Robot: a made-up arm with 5 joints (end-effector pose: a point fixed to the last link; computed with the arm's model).
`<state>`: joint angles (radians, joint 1 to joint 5).
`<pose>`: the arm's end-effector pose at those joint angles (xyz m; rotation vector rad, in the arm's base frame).
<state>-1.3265 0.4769 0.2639 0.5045 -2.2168</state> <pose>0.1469 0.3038 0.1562 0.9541 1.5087 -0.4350</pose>
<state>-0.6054 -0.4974 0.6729 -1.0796 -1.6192</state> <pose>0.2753 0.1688 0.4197 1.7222 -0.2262 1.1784</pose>
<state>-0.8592 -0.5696 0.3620 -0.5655 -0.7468</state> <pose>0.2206 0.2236 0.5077 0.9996 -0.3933 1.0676</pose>
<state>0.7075 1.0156 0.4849 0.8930 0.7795</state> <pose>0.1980 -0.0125 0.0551 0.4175 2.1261 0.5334</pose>
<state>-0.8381 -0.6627 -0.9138 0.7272 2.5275</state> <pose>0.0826 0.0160 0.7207 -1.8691 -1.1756 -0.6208</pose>
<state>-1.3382 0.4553 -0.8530 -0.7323 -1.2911</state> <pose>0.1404 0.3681 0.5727 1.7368 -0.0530 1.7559</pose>
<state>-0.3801 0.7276 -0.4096 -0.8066 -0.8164</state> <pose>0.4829 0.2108 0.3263 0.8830 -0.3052 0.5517</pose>
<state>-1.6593 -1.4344 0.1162 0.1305 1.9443</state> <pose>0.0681 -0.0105 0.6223 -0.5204 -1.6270 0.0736</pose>
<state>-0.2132 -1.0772 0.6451 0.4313 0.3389</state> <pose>0.2805 0.0993 0.4429 -0.3375 -0.0369 0.2110</pose>
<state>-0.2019 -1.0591 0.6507 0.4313 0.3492</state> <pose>0.2849 0.0978 0.4375 -0.3503 -0.0127 0.2038</pose>
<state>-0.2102 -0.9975 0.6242 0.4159 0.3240</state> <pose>0.2920 0.1013 0.4357 -0.3272 0.0080 0.2152</pose>
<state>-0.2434 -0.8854 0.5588 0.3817 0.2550</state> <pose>0.3028 0.1115 0.4378 -0.2604 0.0235 0.2490</pose>
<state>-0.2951 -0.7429 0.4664 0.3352 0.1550</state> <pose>0.3155 0.1280 0.4419 -0.1625 0.0353 0.2990</pose>
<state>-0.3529 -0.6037 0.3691 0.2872 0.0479</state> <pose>0.3270 0.1475 0.4461 -0.0567 0.0436 0.3540</pose>
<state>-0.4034 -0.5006 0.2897 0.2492 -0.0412</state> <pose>0.3338 0.1650 0.4503 0.0329 0.0461 0.4025</pose>
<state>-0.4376 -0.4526 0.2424 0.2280 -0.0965</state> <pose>0.3347 0.1759 0.4557 0.0911 0.0386 0.4364</pose>
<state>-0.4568 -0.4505 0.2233 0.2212 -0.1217</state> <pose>0.3311 0.1803 0.4626 0.1209 0.0219 0.4566</pose>
